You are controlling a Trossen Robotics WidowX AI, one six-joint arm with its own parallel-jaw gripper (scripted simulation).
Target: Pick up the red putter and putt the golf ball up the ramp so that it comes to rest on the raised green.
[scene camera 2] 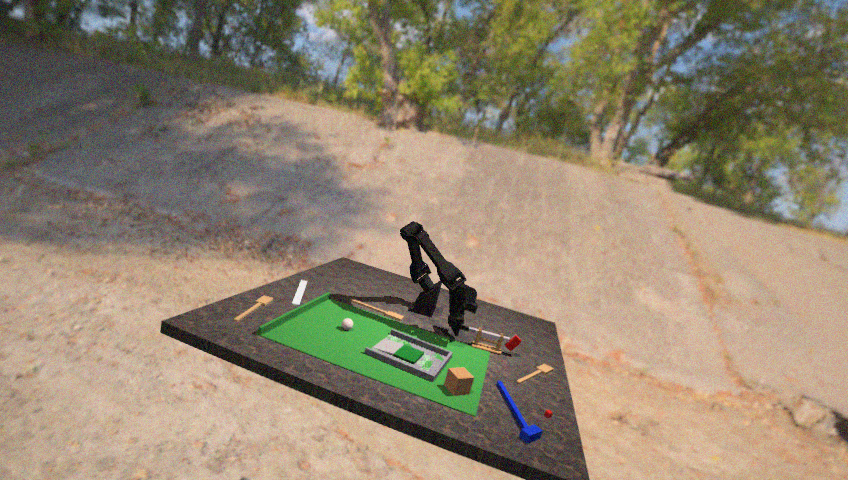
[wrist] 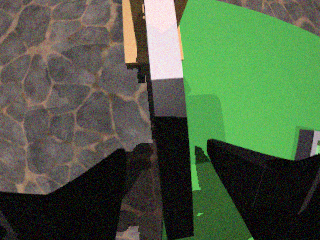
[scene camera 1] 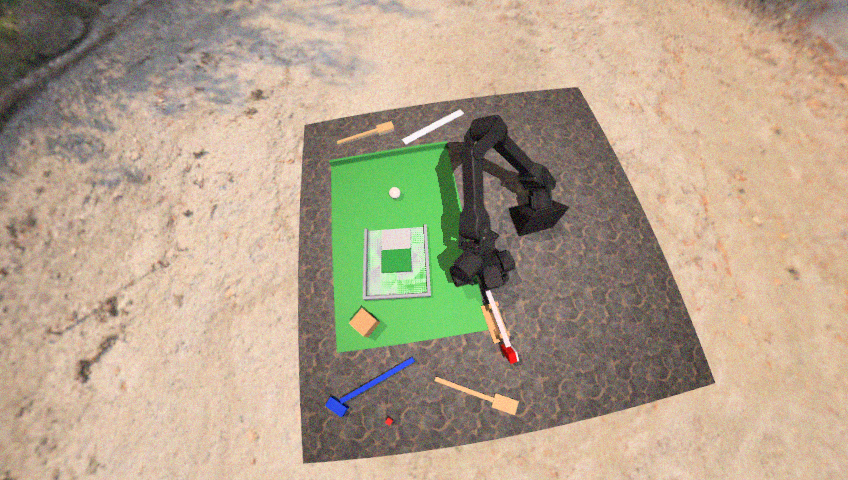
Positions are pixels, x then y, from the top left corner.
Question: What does my gripper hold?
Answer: Nothing.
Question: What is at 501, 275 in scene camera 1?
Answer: My gripper.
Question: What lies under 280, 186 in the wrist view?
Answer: My gripper.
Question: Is my gripper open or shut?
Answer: Open.
